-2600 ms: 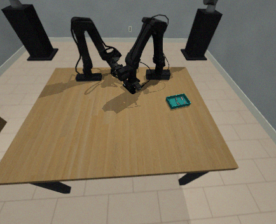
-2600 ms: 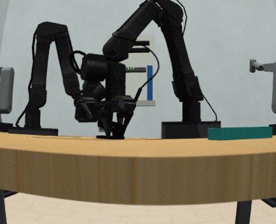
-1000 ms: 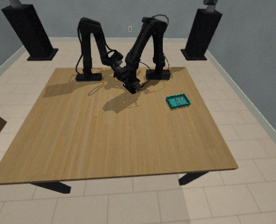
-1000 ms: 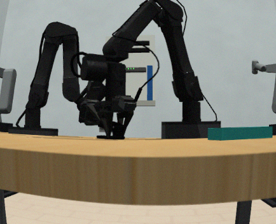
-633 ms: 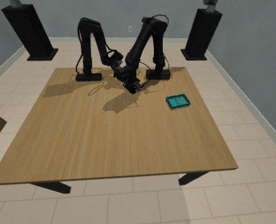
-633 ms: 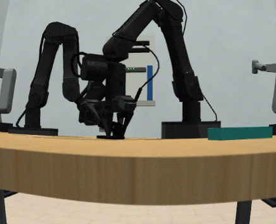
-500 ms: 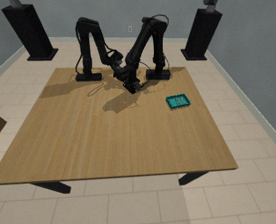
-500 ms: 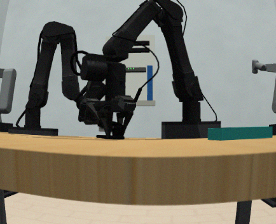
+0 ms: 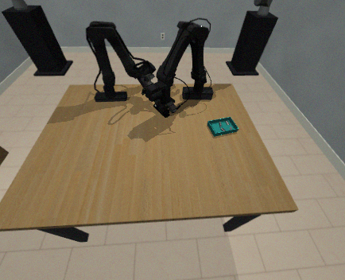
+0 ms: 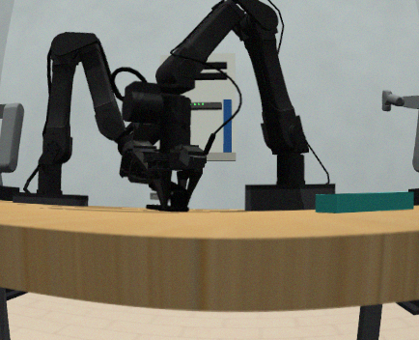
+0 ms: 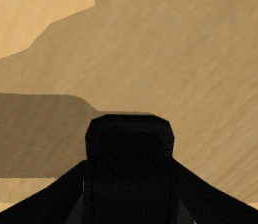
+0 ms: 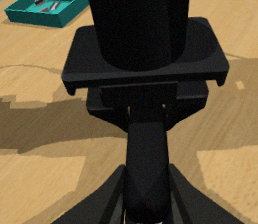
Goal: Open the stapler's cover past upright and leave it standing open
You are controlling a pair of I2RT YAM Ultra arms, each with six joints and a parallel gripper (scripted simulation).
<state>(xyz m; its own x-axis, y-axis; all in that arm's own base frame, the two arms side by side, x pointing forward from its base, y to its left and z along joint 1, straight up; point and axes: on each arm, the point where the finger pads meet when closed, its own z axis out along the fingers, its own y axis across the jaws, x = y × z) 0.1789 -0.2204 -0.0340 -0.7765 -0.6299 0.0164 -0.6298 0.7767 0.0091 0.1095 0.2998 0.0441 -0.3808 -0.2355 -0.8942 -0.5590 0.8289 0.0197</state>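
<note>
The black stapler lies 3 cm behind my left hand, 2 cm to the right of it and 2 cm above it. Round my left hand: teal tray: 32 cm to the left, 13 cm ahead; then stapler cover: 4 cm above, 3 cm behind, 2 cm to the right.
Right now my right hand is 30 mm short of the stapler cover, 20 mm to the right of it and 10 mm above it. Round my right hand: teal tray: 370 mm to the left, 190 mm ahead, 50 mm below; then black stapler: 30 mm below, 30 mm ahead, 20 mm to the left.
</note>
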